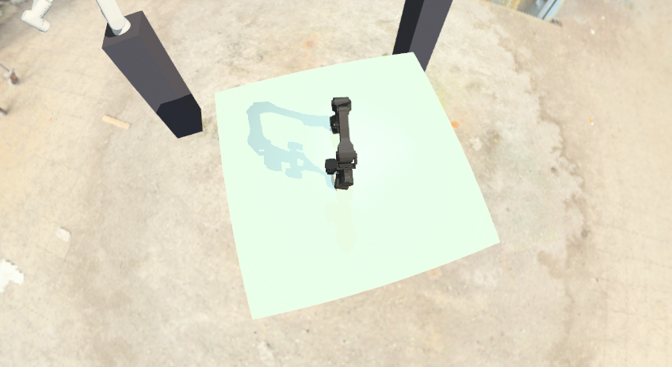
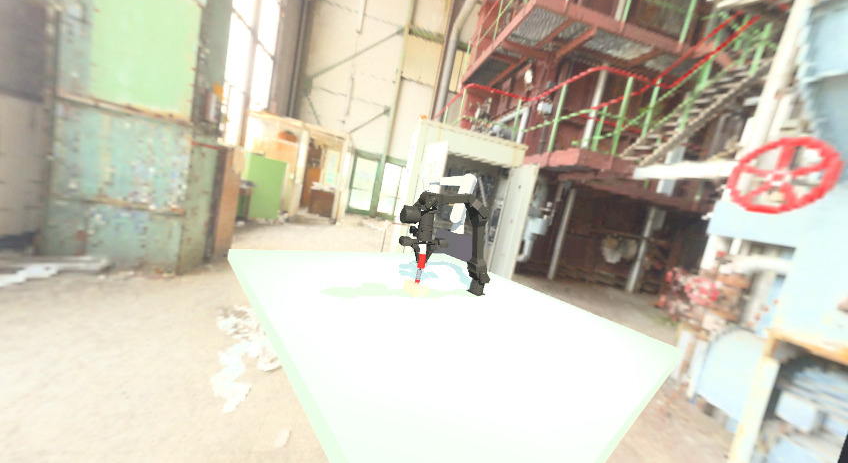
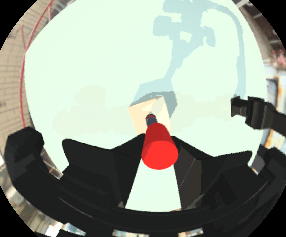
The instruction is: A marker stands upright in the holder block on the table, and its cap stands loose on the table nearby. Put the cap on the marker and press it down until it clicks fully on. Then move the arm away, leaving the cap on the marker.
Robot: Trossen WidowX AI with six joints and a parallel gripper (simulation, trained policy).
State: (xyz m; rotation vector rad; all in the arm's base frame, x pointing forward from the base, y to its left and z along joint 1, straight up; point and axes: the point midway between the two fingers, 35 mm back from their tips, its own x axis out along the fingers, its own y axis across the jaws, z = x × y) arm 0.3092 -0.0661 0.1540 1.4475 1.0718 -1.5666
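Right now my gripper tip is 10 cm above the holder block. From my gripper tip the other things lie so: red cap (1 cm above).
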